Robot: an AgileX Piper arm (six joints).
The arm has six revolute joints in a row. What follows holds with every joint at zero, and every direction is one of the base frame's. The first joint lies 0.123 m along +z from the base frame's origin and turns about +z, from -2.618 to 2.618 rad. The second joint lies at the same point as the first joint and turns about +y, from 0 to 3.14 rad. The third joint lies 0.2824 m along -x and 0.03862 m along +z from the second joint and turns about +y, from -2.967 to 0 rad. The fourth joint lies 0.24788 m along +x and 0.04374 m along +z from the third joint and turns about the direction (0.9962, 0, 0.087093), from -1.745 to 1.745 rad. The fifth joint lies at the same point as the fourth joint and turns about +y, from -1.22 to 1.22 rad. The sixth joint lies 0.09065 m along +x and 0.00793 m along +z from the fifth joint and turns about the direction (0.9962, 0, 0.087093), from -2.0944 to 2.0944 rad. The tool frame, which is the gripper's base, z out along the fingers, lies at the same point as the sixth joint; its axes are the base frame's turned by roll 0, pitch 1.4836 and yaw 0 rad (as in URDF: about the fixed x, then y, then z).
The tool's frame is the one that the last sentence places.
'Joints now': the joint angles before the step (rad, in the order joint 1, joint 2, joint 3, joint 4, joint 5, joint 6). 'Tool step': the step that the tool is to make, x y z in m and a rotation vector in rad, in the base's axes. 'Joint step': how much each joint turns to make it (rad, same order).
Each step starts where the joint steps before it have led.
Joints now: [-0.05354, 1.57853, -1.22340, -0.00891, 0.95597, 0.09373]
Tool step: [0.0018, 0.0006, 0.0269, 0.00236, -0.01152, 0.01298]
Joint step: [0.00012, -0.00914, -0.09578, 0.00886, 0.09349, -0.01616]
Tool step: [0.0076, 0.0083, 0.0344, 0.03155, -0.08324, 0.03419]
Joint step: [0.01545, 0.00006, -0.12510, 0.04484, 0.04380, -0.02417]
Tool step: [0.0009, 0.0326, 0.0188, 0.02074, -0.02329, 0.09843]
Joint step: [0.09333, 0.00443, -0.07600, 0.02172, 0.04833, -0.00274]
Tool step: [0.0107, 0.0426, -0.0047, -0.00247, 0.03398, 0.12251]
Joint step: [0.12103, 0.06785, -0.06767, 0.00116, 0.03385, 0.00091]
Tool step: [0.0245, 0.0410, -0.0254, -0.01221, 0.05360, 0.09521]
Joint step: [0.09516, 0.13467, -0.08254, -0.00005, 0.00282, 0.00012]
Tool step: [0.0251, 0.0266, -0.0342, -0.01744, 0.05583, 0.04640]
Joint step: [0.04597, 0.13950, -0.07383, -0.00013, -0.00714, -0.00097]
